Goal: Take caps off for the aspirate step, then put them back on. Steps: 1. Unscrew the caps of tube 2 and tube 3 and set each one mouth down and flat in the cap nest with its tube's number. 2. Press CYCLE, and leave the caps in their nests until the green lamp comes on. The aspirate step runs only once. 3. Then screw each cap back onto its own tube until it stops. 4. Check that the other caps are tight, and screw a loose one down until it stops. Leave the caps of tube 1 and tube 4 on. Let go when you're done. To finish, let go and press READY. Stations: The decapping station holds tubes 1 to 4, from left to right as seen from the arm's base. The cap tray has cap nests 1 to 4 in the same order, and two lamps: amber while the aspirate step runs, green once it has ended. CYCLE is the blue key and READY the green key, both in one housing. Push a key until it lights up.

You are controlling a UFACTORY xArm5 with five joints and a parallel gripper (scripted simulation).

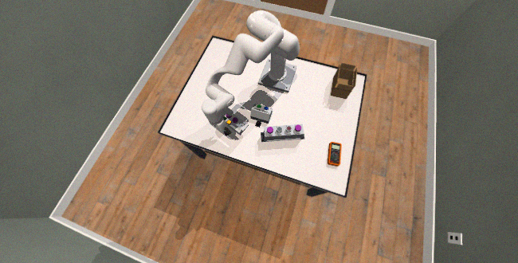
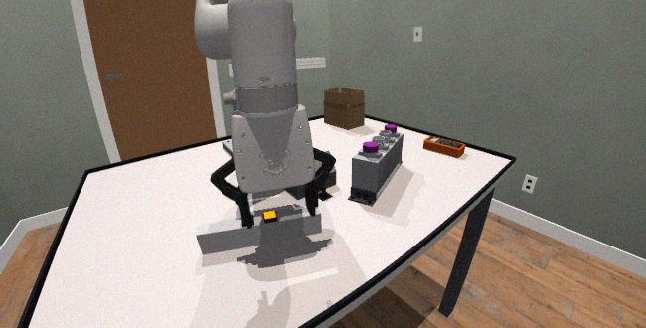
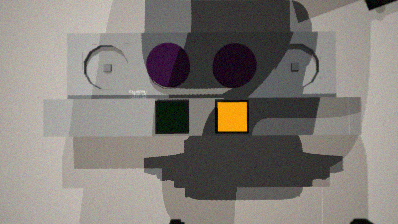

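My hand is 10 cm past the purple cap, 3 cm to the right of it and 9 cm above it. The rest, counted from my hand: key housing (20 cm behind, 17 cm to the left, 5 cm below); then blue key (22 cm behind, 19 cm to the left, 4 cm below); then green key (22 cm behind, 15 cm to the left, 4 cm below).
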